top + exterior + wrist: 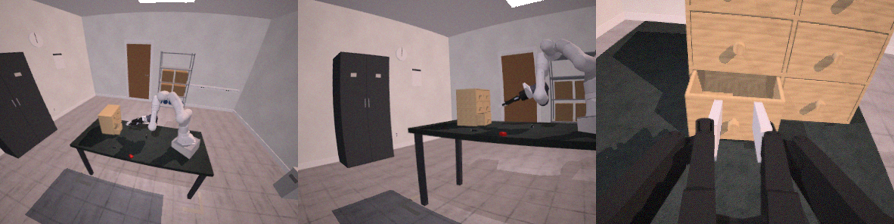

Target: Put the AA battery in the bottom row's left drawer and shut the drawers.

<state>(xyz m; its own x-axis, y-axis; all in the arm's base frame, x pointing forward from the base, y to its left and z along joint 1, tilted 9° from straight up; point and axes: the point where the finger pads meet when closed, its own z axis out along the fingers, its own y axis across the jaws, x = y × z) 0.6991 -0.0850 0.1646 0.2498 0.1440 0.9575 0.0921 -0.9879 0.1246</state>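
My hand is 260 mm past the AA battery, 40 mm to the right of it and 160 mm above it. Round my hand: red object: 140 mm behind, 380 mm to the left, 150 mm below; small dark object: 90 mm ahead, 310 mm to the left, 160 mm below.
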